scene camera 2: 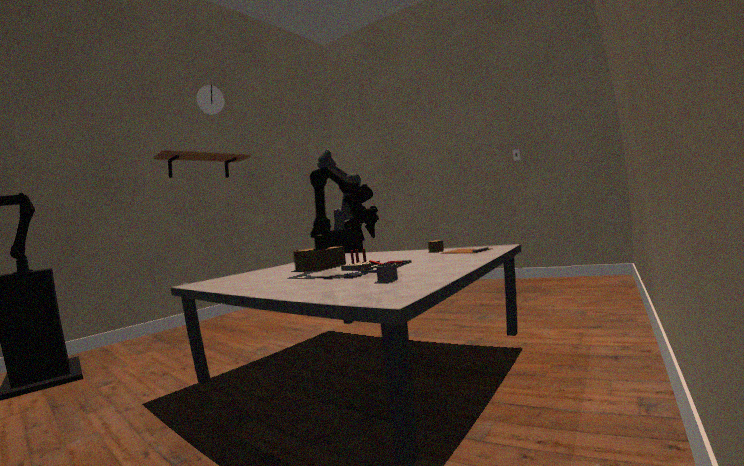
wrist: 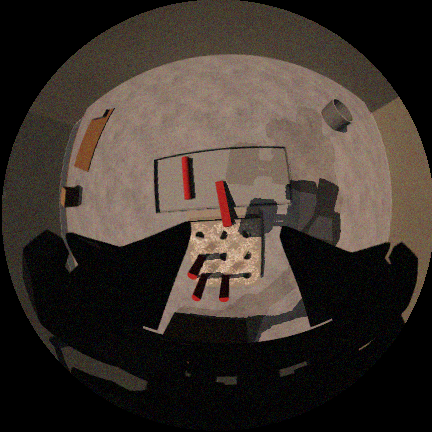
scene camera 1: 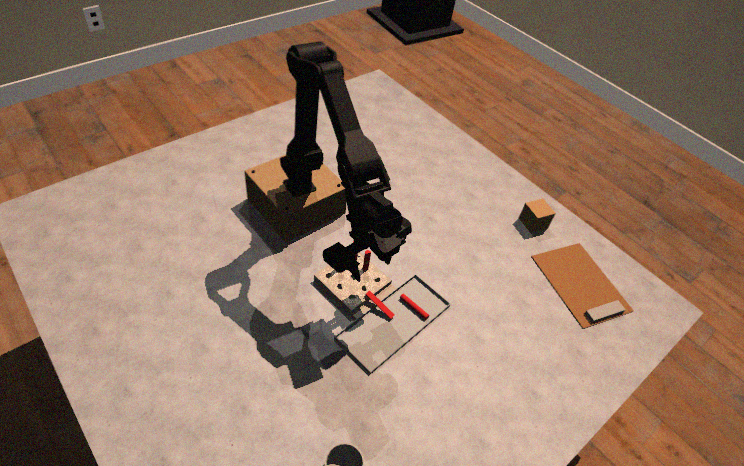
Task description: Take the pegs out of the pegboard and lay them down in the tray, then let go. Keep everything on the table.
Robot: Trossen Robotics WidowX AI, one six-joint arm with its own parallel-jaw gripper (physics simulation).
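Places are measured from the arm's base along level axes (x ahead, y left, z up), in millimetres.
Where they show: gripper, fingertip midpoint: [scene camera 2: 368, 239] [wrist: 236, 229] [scene camera 1: 373, 272]; arm's base at its link origin: [scene camera 2: 321, 248] [scene camera 1: 299, 185].
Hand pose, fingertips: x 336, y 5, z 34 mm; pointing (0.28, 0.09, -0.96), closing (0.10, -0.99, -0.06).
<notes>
Each offset is from my fingertips to the top centre of the thing. "spot": to the spot under its first point.
The speckled pegboard @(dx -64, dy +5, dz -108 mm) [scene camera 1: 351, 290] [wrist: 235, 245] lies beside the tray [scene camera 1: 353, 356] [wrist: 156, 185]. Three red pegs stand in its holes, grouped at one corner; one upright peg @(dx -84, dy +43, dz -46 mm) [scene camera 1: 366, 261] shows in scene camera 1, and a middle-row peg [wrist: 197, 265] shows in the wrist view. One red peg @(dx +56, dy +94, dz -114 mm) [scene camera 1: 414, 306] [wrist: 186, 178] lies flat in the tray. Another red peg @(dx +19, dy +20, dz -96 mm) [scene camera 1: 379, 305] [wrist: 224, 204] lies tilted across the tray's edge, one end raised at the pegboard's edge. My gripper [scene camera 1: 374, 268] [wrist: 236, 229] is open and empty above the pegboard; its fingers partly hide the board in scene camera 1.
A grey cup @(dx +289, dy -230, dz -76 mm) [scene camera 1: 344, 455] [scene camera 2: 386, 273] [wrist: 336, 115] stands beyond the tray. A small wooden block @(dx -17, dy +556, dz -71 mm) [scene camera 1: 536, 219] [scene camera 2: 435, 246] [wrist: 73, 196] and a brown board @(dx +198, dy +521, dz -116 mm) [scene camera 1: 576, 282] [wrist: 92, 142] with a pale block @(spot: dx +293, dy +498, dz -116 mm) [scene camera 1: 605, 311] are off to one side. The arm stands on a wooden box [scene camera 1: 296, 219].
</notes>
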